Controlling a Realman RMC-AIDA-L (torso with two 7-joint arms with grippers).
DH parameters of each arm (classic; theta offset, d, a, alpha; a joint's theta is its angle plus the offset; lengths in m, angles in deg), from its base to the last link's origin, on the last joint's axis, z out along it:
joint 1: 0 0.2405 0 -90
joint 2: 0 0 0 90
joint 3: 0 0.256 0 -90
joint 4: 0 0 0 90
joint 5: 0 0.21 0 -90
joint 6: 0 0 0 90
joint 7: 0 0.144 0 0
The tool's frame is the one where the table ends.
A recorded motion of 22 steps. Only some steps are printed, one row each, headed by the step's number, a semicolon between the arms.
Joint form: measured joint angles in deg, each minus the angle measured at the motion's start. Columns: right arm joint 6, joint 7, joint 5, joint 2, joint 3, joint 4, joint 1; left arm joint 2, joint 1, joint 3, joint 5, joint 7, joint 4, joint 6.
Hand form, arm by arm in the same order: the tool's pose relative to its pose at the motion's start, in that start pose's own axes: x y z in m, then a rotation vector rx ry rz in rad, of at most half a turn. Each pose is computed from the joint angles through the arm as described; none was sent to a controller.
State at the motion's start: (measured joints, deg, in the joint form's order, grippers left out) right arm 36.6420 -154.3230 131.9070 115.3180 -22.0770 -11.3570 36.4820; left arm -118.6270 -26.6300 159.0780 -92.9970 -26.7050 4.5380 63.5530
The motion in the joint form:
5: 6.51 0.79 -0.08 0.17 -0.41 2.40 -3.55; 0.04 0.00 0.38 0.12 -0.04 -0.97 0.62
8: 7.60 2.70 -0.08 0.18 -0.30 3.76 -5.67; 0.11 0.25 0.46 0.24 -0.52 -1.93 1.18
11: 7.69 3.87 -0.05 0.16 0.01 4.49 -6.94; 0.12 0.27 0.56 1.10 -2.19 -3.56 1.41
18: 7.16 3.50 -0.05 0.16 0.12 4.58 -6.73; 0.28 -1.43 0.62 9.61 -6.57 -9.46 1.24
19: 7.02 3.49 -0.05 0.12 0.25 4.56 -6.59; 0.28 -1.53 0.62 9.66 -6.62 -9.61 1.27
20: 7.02 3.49 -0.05 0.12 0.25 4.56 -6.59; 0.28 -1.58 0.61 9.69 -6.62 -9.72 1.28
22: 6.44 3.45 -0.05 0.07 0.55 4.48 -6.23; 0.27 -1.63 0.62 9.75 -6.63 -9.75 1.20
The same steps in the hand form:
5: 0.0171 -0.0089 -0.0206 -0.0174 -0.0249 0.0292; 0.0033 -0.0026 0.0002 -0.0053 0.0102 0.0189
8: 0.0320 -0.0184 -0.0333 0.0003 0.0000 0.0757; 0.0066 -0.0074 -0.0010 -0.0023 0.0203 0.0285
11: 0.0413 -0.0254 -0.0412 0.0197 0.0204 0.1063; 0.0101 -0.0120 -0.0009 -0.0071 0.0233 0.0324
18: 0.0418 -0.0246 -0.0403 0.0218 0.0274 0.1020; 0.0185 -0.0102 0.0091 -0.1059 -0.0164 0.1148
19: 0.0411 -0.0245 -0.0395 0.0229 0.0269 0.1026; 0.0191 -0.0100 0.0097 -0.1074 -0.0152 0.1165
20: 0.0411 -0.0245 -0.0395 0.0229 0.0269 0.1026; 0.0195 -0.0101 0.0099 -0.1077 -0.0144 0.1184
22: 0.0398 -0.0241 -0.0375 0.0266 0.0293 0.1041; 0.0193 -0.0099 0.0102 -0.1084 -0.0158 0.1191

